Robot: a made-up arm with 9 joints.
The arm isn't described. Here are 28 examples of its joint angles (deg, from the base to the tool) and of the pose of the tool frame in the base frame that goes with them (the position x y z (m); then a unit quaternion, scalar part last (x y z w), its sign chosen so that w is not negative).
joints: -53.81 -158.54 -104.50 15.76 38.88 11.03 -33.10 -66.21 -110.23
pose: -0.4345 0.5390 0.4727 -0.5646 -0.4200 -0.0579 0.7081
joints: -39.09 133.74 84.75 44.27 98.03 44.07 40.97 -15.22 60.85
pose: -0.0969 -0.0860 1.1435 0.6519 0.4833 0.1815 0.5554
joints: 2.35 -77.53 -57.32 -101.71 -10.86 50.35 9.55 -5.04 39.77
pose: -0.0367 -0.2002 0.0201 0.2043 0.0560 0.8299 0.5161
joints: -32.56 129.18 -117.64 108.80 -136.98 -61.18 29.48 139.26 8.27
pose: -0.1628 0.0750 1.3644 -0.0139 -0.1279 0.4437 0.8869
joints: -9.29 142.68 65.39 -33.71 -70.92 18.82 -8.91 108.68 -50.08
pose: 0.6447 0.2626 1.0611 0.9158 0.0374 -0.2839 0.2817
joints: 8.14 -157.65 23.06 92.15 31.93 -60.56 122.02 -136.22 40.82
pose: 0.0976 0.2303 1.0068 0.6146 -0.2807 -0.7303 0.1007
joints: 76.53 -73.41 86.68 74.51 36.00 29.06 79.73 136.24 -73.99
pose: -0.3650 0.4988 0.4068 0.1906 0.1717 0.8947 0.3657
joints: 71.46 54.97 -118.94 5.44 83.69 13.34 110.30 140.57 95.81
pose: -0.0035 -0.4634 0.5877 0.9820 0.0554 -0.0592 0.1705
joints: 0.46 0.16 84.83 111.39 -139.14 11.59 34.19 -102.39 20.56
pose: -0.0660 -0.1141 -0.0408 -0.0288 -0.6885 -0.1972 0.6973
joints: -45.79 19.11 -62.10 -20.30 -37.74 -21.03 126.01 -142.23 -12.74
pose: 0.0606 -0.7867 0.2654 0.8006 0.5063 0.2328 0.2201
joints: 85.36 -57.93 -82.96 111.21 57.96 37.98 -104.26 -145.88 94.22
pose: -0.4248 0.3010 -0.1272 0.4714 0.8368 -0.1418 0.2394
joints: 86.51 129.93 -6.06 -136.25 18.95 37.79 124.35 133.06 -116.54
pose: 0.3497 0.3754 0.2991 -0.2272 -0.9069 -0.2736 0.2259
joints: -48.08 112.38 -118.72 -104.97 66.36 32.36 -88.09 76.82 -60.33
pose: -0.0911 0.4573 0.4106 -0.0784 0.2585 -0.5567 0.7856
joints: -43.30 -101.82 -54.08 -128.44 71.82 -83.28 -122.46 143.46 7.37
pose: 0.5505 -0.1962 0.1058 0.0906 0.4500 -0.5417 0.7041
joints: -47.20 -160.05 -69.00 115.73 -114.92 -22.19 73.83 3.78 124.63
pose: 0.1489 0.7064 0.9787 0.9549 0.2735 -0.0092 0.1153
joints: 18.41 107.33 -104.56 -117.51 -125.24 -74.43 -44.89 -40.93 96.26
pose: 0.2041 0.4633 0.7888 -0.0400 0.8666 -0.4941 0.0574
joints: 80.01 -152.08 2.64 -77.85 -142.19 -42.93 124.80 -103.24 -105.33
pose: -0.3107 0.4244 0.2044 -0.6326 -0.7568 -0.0705 0.1486
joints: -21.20 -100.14 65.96 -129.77 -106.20 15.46 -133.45 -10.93 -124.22
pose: 0.1385 -0.1839 0.1741 -0.6365 -0.5470 -0.3224 0.4378
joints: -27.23 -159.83 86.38 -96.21 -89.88 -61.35 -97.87 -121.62 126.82
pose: 0.5266 0.2612 0.2142 0.8651 0.4778 0.1450 0.0468
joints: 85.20 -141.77 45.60 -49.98 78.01 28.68 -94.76 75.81 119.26
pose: -0.1893 0.7180 -0.0803 0.8239 0.1291 -0.5149 0.1982
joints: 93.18 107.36 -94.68 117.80 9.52 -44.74 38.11 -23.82 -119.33
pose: 0.6115 -0.1636 -0.0824 0.3530 0.2405 -0.2659 0.8642
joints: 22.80 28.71 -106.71 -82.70 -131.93 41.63 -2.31 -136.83 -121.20
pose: 0.0084 -0.2324 0.8946 0.2704 0.4679 0.1578 0.8265
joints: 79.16 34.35 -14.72 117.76 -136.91 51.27 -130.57 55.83 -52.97
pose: -0.3345 -0.3058 0.2200 -0.7541 0.5475 0.0035 0.3628
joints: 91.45 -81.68 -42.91 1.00 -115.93 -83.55 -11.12 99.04 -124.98
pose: -0.7003 0.4746 0.6358 0.4777 -0.7535 0.0977 0.4410
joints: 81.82 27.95 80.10 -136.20 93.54 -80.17 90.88 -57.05 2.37
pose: 0.6430 -0.2206 0.6669 0.7808 -0.1266 -0.5181 0.3254
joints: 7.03 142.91 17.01 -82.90 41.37 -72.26 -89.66 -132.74 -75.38
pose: 0.4498 0.7138 0.7065 -0.4539 -0.5547 -0.5819 0.3843
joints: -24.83 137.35 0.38 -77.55 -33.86 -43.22 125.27 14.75 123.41
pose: 0.1975 0.6916 1.0565 0.5478 -0.4348 0.6373 0.3237
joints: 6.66 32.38 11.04 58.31 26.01 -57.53 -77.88 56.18 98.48
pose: 0.2538 -0.6938 -0.0047 0.1539 -0.0009 -0.2027 0.9671
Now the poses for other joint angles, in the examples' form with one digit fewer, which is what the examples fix.
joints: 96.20 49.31 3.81 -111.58 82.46 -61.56 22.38 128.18 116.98
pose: 0.622 0.018 0.409 -0.043 -0.191 -0.951 0.239
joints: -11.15 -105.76 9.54 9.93 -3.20 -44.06 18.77 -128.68 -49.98
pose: 0.328 0.827 -0.012 -0.867 0.381 -0.073 0.312
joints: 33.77 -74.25 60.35 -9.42 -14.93 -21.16 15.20 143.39 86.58
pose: 0.112 0.383 -0.342 0.201 -0.728 -0.631 0.178
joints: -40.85 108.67 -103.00 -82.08 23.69 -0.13 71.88 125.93 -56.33
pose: -0.260 0.156 0.456 -0.723 -0.203 0.630 0.198
